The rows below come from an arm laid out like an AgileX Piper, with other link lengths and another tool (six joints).
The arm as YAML. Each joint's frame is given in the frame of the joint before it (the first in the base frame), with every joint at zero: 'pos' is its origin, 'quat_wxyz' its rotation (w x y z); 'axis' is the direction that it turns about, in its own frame. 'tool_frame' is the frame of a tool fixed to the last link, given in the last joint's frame.
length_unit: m
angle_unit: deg
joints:
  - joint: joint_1
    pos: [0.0, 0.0, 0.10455]
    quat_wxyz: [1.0, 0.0, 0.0, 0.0]
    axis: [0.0, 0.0, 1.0]
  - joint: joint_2
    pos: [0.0, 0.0, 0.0]
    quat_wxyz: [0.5, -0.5, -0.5, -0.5]
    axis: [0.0, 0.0, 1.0]
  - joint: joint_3
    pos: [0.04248, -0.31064, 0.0]
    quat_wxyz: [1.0, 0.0, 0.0, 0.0]
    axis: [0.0, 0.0, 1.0]
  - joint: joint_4
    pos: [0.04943, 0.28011, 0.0]
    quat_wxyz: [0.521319, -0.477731, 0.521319, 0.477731]
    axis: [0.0, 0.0, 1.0]
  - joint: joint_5
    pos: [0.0, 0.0, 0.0]
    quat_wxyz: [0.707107, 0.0, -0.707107, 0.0]
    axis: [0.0, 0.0, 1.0]
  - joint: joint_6
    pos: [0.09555, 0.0, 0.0]
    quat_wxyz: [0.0, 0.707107, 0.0, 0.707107]
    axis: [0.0, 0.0, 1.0]
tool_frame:
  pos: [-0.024, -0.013, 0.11]
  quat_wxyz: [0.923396, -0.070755, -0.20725, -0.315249]
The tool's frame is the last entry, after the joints.
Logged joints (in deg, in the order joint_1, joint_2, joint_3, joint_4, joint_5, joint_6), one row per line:
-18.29, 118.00, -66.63, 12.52, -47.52, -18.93
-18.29, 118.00, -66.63, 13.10, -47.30, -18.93
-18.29, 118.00, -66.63, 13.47, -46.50, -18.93
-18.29, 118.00, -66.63, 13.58, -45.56, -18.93
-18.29, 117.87, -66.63, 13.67, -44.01, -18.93
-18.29, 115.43, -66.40, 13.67, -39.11, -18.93
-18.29, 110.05, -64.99, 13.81, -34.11, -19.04
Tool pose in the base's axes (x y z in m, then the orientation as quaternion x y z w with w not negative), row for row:
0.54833, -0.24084, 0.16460, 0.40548, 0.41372, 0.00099, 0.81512
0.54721, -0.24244, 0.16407, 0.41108, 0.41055, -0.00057, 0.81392
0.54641, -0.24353, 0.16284, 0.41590, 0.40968, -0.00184, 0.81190
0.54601, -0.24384, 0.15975, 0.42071, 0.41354, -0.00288, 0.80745
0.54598, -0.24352, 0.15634, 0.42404, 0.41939, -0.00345, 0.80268
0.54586, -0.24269, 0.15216, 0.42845, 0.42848, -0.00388, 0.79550
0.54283, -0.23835, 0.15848, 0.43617, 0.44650, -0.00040, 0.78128
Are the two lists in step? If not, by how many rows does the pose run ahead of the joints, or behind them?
The pose runs 1 row behind the joints: the pose in row i belongs to the joints in row i - 1.
